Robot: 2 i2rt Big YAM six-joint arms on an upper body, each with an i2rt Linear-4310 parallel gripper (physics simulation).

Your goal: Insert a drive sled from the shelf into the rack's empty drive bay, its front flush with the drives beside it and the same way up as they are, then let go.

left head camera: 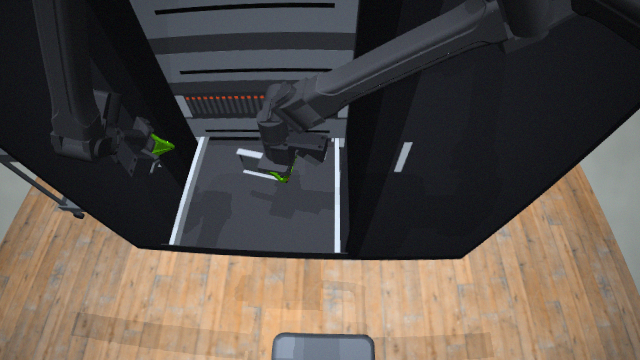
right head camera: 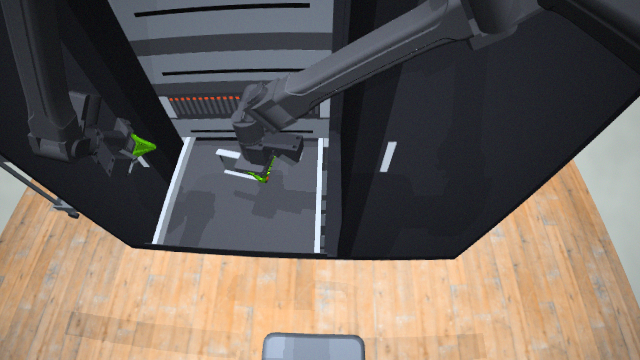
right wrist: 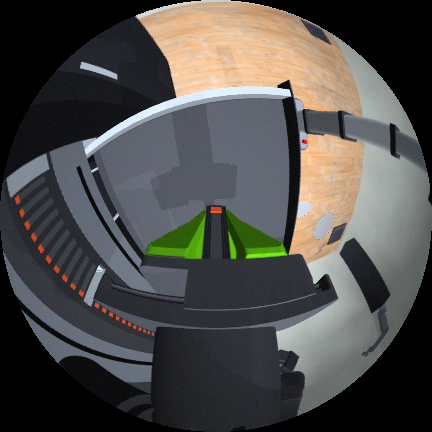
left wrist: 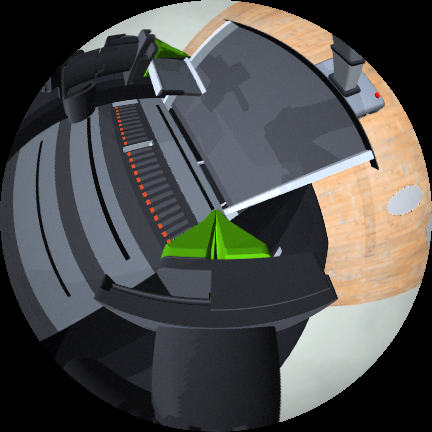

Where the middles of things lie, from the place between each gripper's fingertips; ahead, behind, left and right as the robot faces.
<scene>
My right gripper is now 10 mm short of the drive sled (left wrist: 170,75), 50 mm to the right of it and 40 mm below it. The rest, counted from my right hand: grey shelf (left head camera: 229,209) 40 mm ahead, 80 mm to the left, 130 mm below.
I see the drive sled 230 mm to the right of my left hand, 40 mm below it and 30 mm behind it. Also, from my left hand: grey shelf (200 mm below, 190 mm to the right).
</scene>
